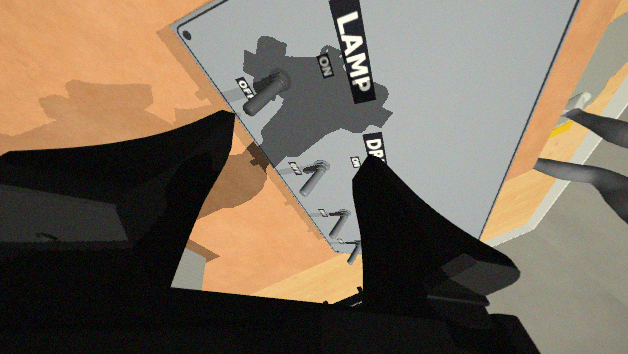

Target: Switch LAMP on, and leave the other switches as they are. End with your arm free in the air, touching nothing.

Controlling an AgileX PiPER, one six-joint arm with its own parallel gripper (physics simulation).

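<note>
The grey switch panel (450, 90) carries the black LAMP label (353, 52) at the top middle. The LAMP switch (265, 93) is a grey lever left of that label; its tip points down-left, toward its OFF mark (244, 89) and away from its ON mark (325, 66). My gripper (301, 151) is open, with one dark finger at the left and one at the right. No lever is held between the fingers. The LAMP lever shows above the gap, beyond the left fingertip. The gripper's distance from the panel is hard to tell.
The DRIVE switch (314, 178) shows between the fingers, its lever toward OFF; its label (374, 146) is partly hidden by the right finger. Two more levers (339, 223) (354, 253) stand below, tilted the same way. An orange-brown surface (100, 60) lies left. Dark grey legs (575, 170) show at the right.
</note>
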